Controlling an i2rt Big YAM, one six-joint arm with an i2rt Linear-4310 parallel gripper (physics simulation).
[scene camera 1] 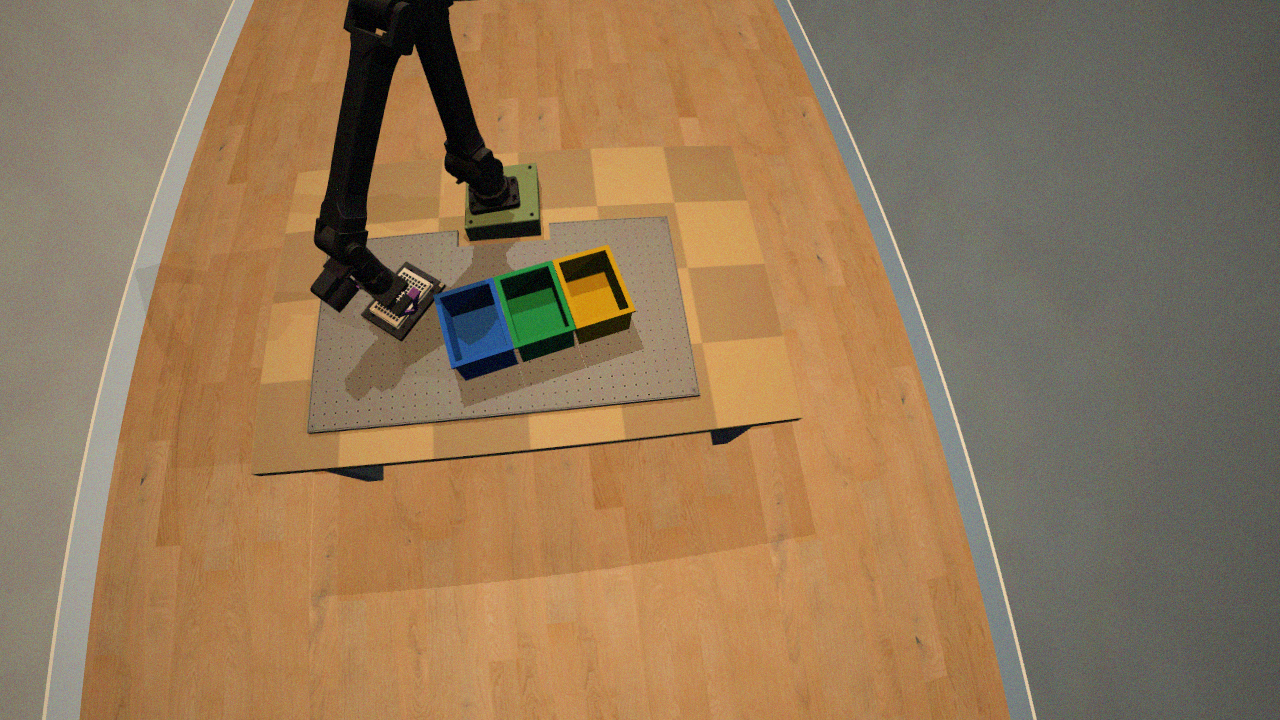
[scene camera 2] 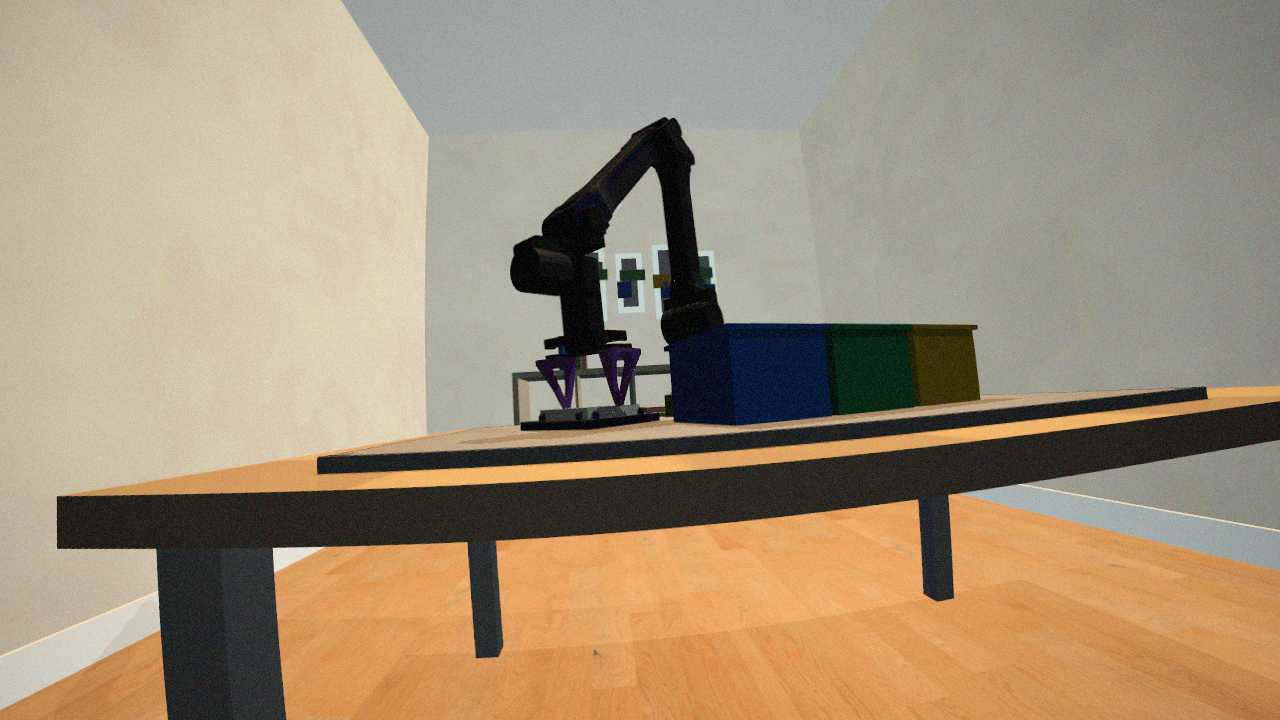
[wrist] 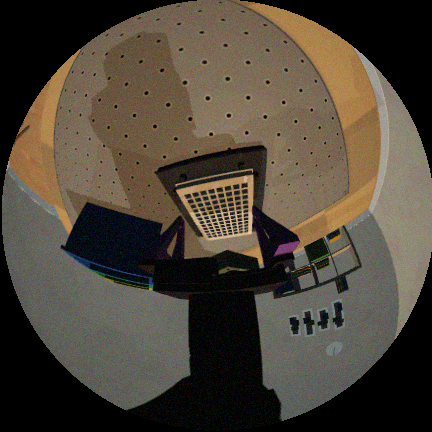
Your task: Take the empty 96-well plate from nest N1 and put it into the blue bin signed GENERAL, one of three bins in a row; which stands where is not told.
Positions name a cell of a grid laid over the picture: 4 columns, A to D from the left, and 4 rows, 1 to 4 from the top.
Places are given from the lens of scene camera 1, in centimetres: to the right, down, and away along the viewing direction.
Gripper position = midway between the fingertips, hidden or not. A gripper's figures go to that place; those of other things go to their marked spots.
my gripper (scene camera 1: B2): -54, -13, 101
pale 96-well plate (scene camera 1: B2): -49, -17, 103
dark nest (scene camera 1: B2): -53, -6, 100
